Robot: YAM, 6 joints.
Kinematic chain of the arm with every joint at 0, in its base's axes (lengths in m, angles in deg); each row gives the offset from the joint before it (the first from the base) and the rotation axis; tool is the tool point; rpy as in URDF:
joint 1: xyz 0 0 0.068 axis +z
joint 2: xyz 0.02 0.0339 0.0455 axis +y
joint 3: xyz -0.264 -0.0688 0 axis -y
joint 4: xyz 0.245 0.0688 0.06 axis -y
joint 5: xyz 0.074 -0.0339 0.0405 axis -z
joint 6: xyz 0.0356 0 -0.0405 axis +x
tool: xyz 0 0 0 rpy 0 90 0
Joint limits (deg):
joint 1: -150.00..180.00
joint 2: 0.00..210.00
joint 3: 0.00..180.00
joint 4: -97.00..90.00
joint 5: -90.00..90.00
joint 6: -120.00..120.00
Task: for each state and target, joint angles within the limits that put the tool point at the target. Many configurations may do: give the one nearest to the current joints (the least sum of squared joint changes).
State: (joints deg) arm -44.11 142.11 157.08 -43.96 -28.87 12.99
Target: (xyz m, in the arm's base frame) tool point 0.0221 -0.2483 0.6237
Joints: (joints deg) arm -88.40 104.94 168.60 -58.84 -25.19 12.99
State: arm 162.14 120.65 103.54 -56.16 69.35 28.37
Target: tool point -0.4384 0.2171 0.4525
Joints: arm 157.11 127.52 145.86 -21.07 55.84 28.37
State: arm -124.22 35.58 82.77 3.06 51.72 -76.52
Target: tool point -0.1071 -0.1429 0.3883
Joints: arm -117.92 47.43 52.55 -5.86 51.12 -76.52
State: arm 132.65 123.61 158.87 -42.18 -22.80 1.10
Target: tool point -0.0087 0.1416 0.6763
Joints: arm 90.22 94.60 170.23 -49.75 -13.23 1.10
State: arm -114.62 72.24 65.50 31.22 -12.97 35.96
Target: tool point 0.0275 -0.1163 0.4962
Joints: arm -83.41 43.05 58.53 32.49 -23.10 35.96
